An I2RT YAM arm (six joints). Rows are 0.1 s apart.
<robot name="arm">
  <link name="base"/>
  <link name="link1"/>
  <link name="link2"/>
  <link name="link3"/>
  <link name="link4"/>
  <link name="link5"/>
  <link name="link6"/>
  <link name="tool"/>
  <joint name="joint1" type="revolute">
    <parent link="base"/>
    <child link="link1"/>
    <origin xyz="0 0 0.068" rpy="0 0 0"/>
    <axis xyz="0 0 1"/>
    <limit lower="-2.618" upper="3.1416"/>
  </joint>
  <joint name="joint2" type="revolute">
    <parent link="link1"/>
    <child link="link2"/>
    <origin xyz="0.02 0.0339 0.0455" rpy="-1.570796 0 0"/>
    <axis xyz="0 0 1"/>
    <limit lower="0" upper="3.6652"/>
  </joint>
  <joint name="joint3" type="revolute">
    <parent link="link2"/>
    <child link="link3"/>
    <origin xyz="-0.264 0 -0.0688" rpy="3.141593 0 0"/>
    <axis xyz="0 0 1"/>
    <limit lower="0" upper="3.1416"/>
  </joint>
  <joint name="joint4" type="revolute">
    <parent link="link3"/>
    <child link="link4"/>
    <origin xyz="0.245 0.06 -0.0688" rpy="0 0 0"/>
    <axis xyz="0 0 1"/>
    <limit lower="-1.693" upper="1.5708"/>
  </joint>
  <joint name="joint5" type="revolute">
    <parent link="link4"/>
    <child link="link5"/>
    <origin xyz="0.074 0.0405 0.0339" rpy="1.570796 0 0"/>
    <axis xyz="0 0 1"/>
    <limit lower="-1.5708" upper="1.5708"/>
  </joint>
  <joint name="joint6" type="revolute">
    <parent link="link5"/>
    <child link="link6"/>
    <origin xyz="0.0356 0 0.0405" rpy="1.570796 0 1.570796"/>
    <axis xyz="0 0 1"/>
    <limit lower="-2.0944" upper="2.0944"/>
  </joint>
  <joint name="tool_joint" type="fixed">
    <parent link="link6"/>
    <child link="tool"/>
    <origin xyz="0 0 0" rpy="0 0 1.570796"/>
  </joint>
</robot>
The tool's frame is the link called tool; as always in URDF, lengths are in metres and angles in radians.
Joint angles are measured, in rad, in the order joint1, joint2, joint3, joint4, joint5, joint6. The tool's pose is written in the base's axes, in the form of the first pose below.
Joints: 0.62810, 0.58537, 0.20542, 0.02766, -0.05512, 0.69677
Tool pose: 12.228 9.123 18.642 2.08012 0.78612 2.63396
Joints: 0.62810, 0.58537, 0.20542, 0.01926, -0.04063, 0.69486
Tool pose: 12.235 9.064 18.555 2.09488 0.78884 2.63151
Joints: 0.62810, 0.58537, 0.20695, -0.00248, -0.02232, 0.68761
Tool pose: 12.214 8.968 18.386 2.12868 0.79251 2.64109
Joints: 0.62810, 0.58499, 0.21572, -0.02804, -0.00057, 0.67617
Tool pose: 12.225 8.881 18.440 2.16133 0.80248 2.64868
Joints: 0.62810, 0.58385, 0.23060, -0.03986, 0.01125, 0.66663
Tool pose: 12.290 8.876 18.858 2.16428 0.81632 2.64358
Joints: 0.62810, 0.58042, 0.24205, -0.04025, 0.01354, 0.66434
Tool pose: 12.335 8.898 19.303 2.14692 0.82515 2.62962
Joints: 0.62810, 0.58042, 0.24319, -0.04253, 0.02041, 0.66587
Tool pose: 12.348 8.877 19.320 2.14910 0.82571 2.62427
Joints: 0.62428, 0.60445, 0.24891, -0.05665, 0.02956, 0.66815
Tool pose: 12.536 8.901 19.060 2.19296 0.81330 2.64318
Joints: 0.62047, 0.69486, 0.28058, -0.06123, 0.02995, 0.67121
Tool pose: 13.329 9.394 18.867 2.27176 0.78203 2.69413
